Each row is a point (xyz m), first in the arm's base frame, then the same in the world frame.
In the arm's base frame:
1: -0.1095 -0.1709 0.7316
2: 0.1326 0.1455 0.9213
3: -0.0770 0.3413 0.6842
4: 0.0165 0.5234 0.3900
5: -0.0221 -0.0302 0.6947
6: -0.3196 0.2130 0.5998
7: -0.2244 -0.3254 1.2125
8: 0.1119 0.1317 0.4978
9: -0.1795 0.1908 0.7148
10: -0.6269 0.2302 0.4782
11: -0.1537 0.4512 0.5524
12: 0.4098 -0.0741 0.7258
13: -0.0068 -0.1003 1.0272
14: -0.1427 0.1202 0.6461
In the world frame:
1: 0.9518 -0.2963 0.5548
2: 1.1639 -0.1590 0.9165
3: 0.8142 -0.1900 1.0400
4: 0.5839 0.0631 1.1465
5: 0.9367 -0.1884 0.6848
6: 0.6446 -0.3635 0.8865
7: 1.3160 -0.6631 0.5206
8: 0.8118 0.0455 0.7973
9: 0.8183 -0.3084 0.8984
10: 0.3770 -0.5567 0.8624
11: 0.6410 -0.1736 1.1110
12: 1.2037 0.1547 0.6649
13: 1.2310 -0.3582 0.7000
14: 0.7983 -0.2486 0.8142

